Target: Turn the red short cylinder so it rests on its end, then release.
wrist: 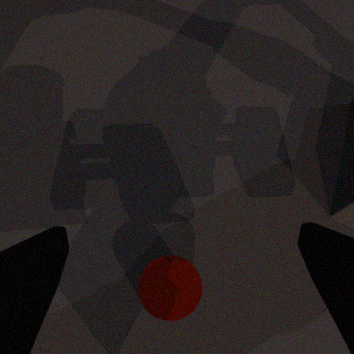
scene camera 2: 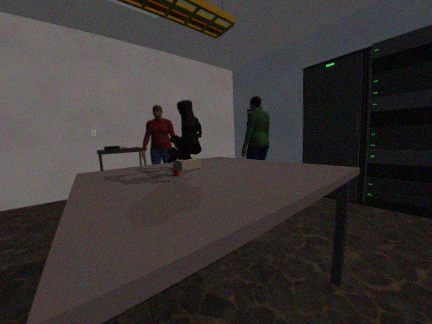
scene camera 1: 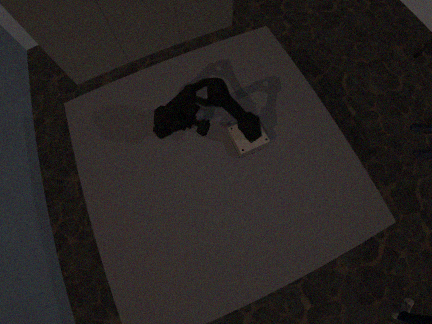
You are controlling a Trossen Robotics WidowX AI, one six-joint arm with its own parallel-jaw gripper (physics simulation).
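The red short cylinder [scene camera 2: 176, 172] [wrist: 170, 288] stands on its end on the table in scene camera 2. In the wrist view its round top face looks up at the camera, low and near the middle. It does not show in scene camera 1, where the dark arm covers that area. My gripper [wrist: 185, 236] is wide open and empty. Its two black fingers stand at the left and right in the wrist view, apart from the cylinder, which shows between them. The gripper is above the cylinder; the exact height is hard to tell in the dim light.
The arm's pale base plate [scene camera 1: 252, 145] [scene camera 2: 191, 164] sits on the table [scene camera 1: 215, 225] [scene camera 2: 150, 240] close beside the cylinder. Shadows of the arm fall around the cylinder. Two people [scene camera 2: 159, 134] [scene camera 2: 257, 127] stand beyond the table.
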